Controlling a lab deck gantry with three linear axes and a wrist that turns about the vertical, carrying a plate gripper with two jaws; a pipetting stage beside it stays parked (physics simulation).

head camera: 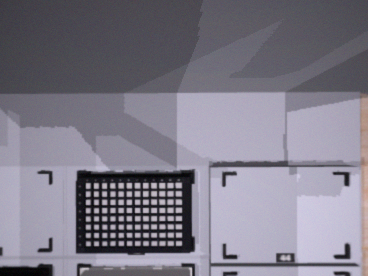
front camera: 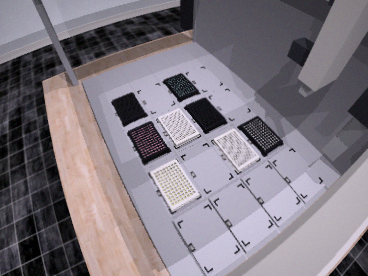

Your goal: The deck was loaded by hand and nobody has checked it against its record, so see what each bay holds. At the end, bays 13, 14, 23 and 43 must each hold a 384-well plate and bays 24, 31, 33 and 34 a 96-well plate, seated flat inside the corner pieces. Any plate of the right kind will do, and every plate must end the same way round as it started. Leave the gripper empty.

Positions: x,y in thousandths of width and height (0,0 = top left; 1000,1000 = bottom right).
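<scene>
A bay 42 (front camera: 632,389) is visible to me. I can also see a bay 44 (head camera: 721,759), and the front camera view shows me that same bay 44 (front camera: 827,654) too.
</scene>
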